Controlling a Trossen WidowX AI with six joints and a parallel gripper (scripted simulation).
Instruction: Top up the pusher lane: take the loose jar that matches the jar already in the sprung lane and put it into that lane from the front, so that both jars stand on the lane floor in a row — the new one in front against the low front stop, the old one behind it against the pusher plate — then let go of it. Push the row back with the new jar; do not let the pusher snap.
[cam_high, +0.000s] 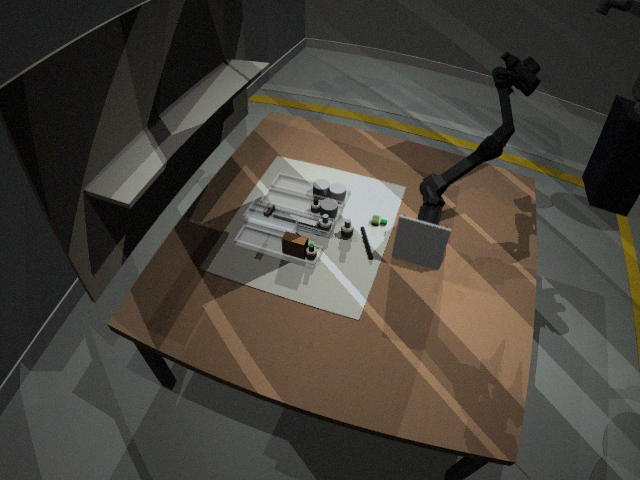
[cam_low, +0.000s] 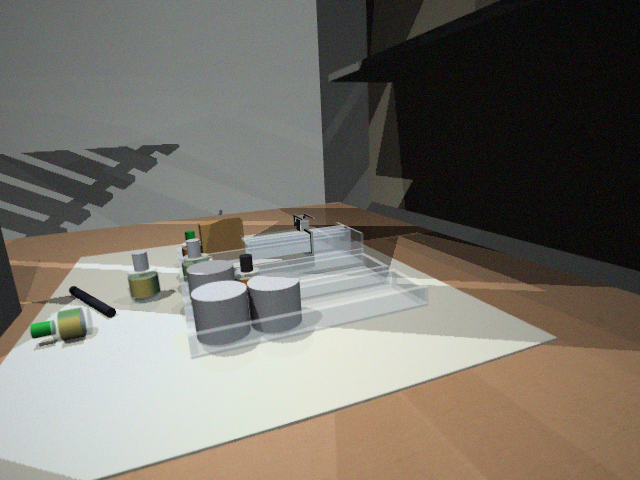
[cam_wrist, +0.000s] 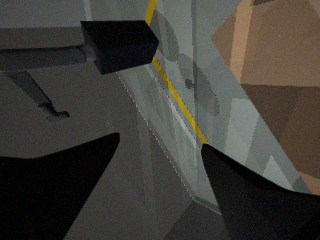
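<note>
Now: gripper tip 520 mm to the right of the black stick, 480 mm above it and 450 mm short of it. Round my gripper tip: pusher plate: 710 mm ahead, 530 mm to the left, 440 mm below; clear rack: 750 mm ahead, 520 mm to the left, 470 mm below; brown box: 660 mm ahead, 630 mm to the left, 450 mm below.
</note>
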